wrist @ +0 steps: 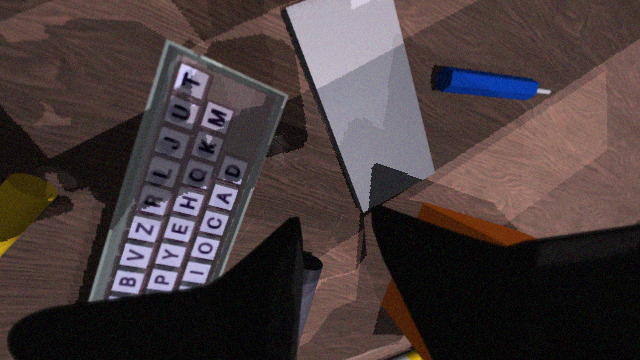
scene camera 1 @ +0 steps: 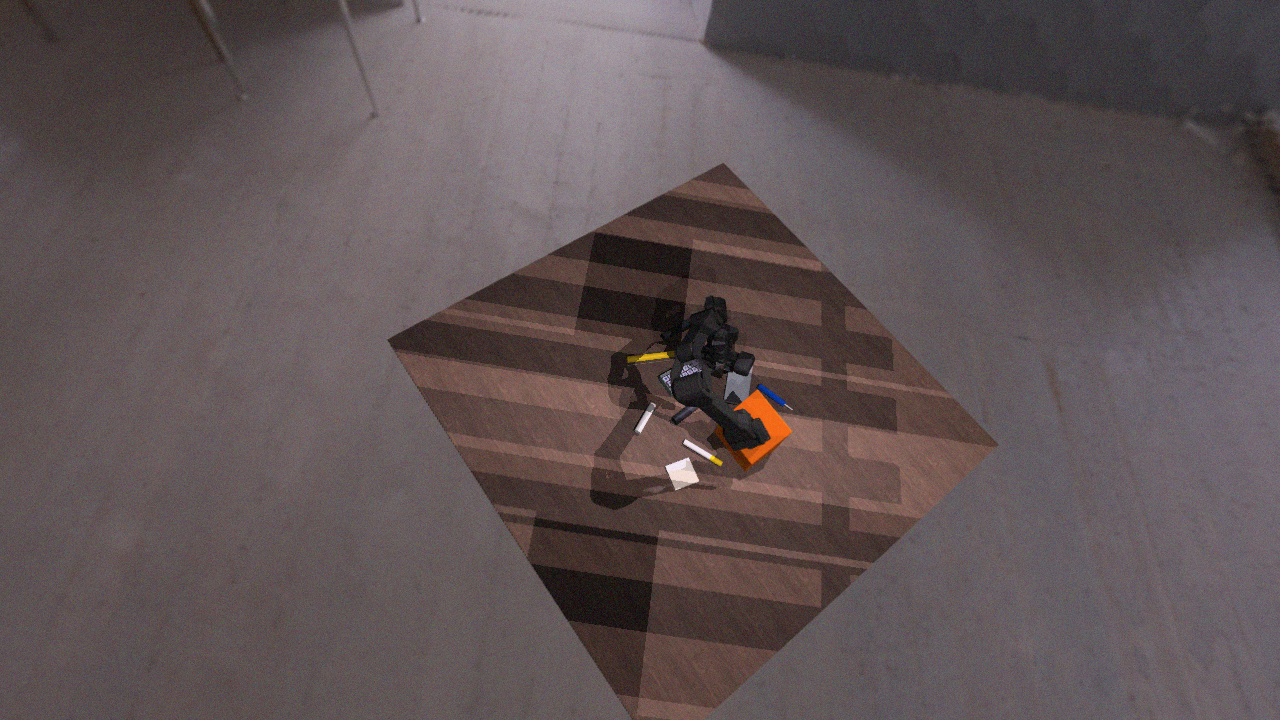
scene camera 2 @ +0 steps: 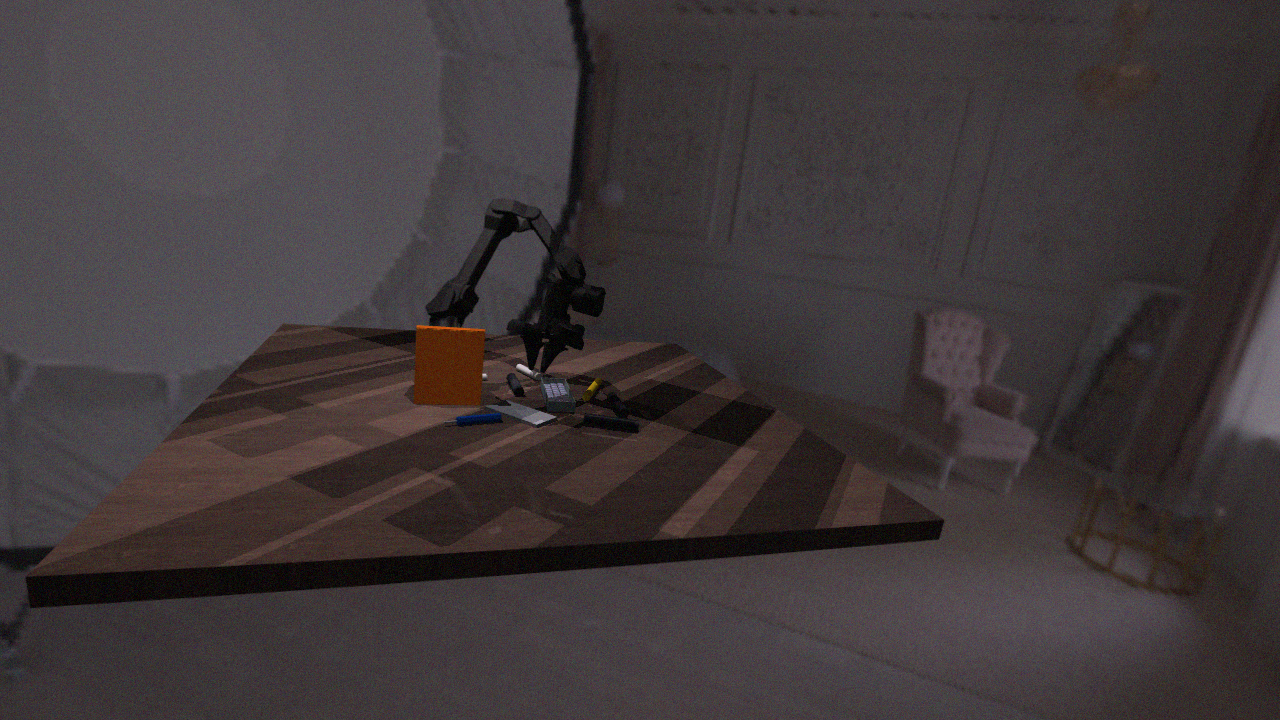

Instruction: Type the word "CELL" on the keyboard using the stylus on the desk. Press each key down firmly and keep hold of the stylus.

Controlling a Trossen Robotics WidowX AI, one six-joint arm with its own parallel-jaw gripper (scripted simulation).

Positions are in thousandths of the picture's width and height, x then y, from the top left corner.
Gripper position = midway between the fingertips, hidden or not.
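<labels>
You can see my gripper in the wrist view (526, 615), and it's there in scene camera 1 (562, 515) as well as in scene camera 2 (419, 516).
</labels>
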